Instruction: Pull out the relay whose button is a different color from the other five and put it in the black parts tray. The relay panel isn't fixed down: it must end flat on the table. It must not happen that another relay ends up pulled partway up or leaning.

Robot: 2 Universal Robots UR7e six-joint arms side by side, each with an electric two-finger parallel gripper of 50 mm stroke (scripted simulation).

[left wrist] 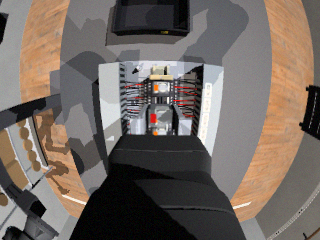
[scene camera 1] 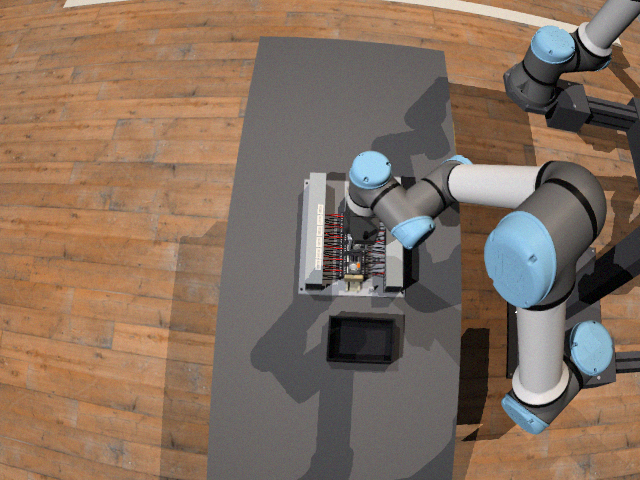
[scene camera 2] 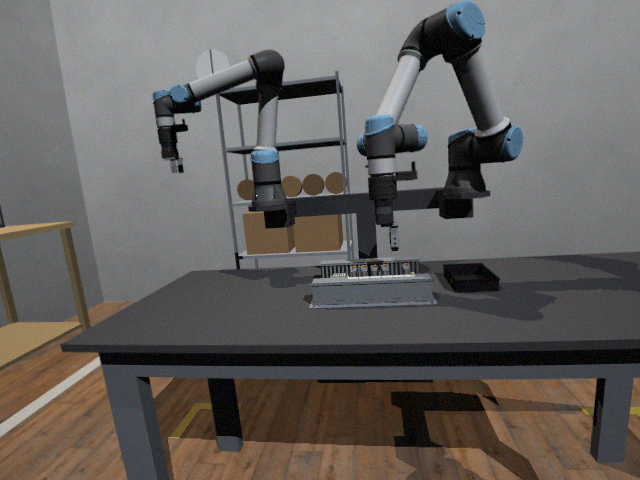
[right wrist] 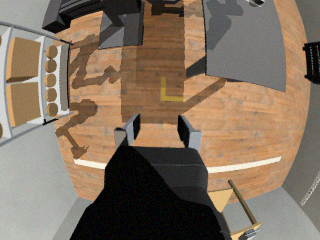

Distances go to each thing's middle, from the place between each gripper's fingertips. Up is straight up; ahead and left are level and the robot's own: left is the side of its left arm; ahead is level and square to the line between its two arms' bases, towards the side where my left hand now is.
Right now the black parts tray [scene camera 1: 367, 340] is 21 cm to the left of my left hand [scene camera 2: 394, 245], 13 cm below it and 4 cm behind it. From my left hand the other things lie so: relay panel [scene camera 1: 319, 247] (11 cm below, 7 cm to the right).
The relay panel lies 840 mm to the left of my right hand, 470 mm ahead of it and 380 mm below it. The rest, counted from my right hand: black parts tray 1120 mm to the left, 430 mm ahead, 400 mm below.
